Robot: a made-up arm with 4 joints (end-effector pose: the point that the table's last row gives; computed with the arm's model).
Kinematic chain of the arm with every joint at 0, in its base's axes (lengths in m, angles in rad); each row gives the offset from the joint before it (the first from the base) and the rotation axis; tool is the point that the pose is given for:
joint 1: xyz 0 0 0.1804 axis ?
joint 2: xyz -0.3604 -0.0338 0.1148 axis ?
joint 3: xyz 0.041 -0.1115 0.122 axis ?
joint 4: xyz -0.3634 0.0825 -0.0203 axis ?
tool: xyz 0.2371 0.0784 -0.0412
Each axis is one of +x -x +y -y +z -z.
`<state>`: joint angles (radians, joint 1 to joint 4).
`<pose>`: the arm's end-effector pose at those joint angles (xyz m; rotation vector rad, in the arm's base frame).
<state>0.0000 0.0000 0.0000 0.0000</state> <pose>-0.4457 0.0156 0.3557 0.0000 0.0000 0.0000</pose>
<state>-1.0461 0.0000 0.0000 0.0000</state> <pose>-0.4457 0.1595 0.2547 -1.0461 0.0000 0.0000</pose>
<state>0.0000 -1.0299 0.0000 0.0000</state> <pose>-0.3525 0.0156 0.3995 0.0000 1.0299 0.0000</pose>
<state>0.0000 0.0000 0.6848 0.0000</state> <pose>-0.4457 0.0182 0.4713 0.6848 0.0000 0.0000</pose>
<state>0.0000 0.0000 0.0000 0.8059</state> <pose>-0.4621 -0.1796 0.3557 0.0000 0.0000 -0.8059</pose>
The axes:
joint 1: +x
joint 2: -y
joint 3: +x
joint 4: -z

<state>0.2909 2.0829 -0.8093 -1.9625</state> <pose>-0.0205 0.0697 -0.0607 -1.5551 -0.6860 0.3523</pose>
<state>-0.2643 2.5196 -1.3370 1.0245</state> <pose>-0.3607 -0.2452 0.1301 -0.6374 2.4960 1.6067</pose>
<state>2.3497 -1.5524 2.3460 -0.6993</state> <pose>0.0119 -0.0065 -0.2587 -1.7590 -1.1855 0.4170</pose>
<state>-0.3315 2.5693 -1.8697 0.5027</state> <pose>-0.3525 -0.2081 0.2363 0.2212 2.2346 2.0749</pose>
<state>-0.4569 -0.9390 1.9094 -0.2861</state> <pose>-0.1436 0.0393 0.6274 1.3497 0.1876 -0.7064</pose>
